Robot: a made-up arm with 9 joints. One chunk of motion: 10 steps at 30 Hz.
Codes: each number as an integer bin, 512 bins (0 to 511) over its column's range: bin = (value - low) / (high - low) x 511, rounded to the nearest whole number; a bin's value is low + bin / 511 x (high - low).
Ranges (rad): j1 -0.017..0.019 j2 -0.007..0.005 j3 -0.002..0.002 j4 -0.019..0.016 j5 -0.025..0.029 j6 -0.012..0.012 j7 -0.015..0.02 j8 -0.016..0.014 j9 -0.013..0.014
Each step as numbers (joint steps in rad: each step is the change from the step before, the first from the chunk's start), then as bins.
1 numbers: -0.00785 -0.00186 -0.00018 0.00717 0.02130 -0.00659 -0.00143 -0.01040 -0.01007
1 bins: 130 219 233 382 438 115 198 95 55
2 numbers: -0.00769 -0.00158 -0.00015 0.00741 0.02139 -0.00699 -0.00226 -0.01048 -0.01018
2 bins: 132 231 236 386 439 107 186 94 53
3 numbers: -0.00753 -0.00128 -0.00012 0.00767 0.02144 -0.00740 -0.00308 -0.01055 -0.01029
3 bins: 134 244 240 389 439 98 174 93 51
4 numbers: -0.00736 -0.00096 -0.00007 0.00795 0.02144 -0.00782 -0.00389 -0.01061 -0.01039
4 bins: 137 257 247 393 439 89 162 92 49
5 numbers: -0.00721 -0.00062 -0.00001 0.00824 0.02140 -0.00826 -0.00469 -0.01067 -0.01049
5 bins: 139 272 254 398 439 80 151 91 48
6 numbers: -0.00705 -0.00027 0.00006 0.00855 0.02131 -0.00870 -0.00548 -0.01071 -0.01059
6 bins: 141 287 263 402 438 70 139 90 46
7 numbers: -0.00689 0.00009 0.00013 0.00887 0.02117 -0.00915 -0.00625 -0.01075 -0.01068
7 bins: 144 302 272 407 437 61 128 89 44
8 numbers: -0.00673 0.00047 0.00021 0.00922 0.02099 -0.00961 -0.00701 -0.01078 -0.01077
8 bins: 146 318 282 412 435 51 117 89 42
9 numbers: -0.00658 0.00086 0.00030 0.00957 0.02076 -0.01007 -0.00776 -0.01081 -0.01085
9 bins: 148 335 294 417 433 41 106 88 41
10 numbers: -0.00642 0.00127 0.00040 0.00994 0.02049 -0.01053 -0.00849 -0.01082 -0.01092
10 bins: 150 352 307 423 430 31 95 88 39
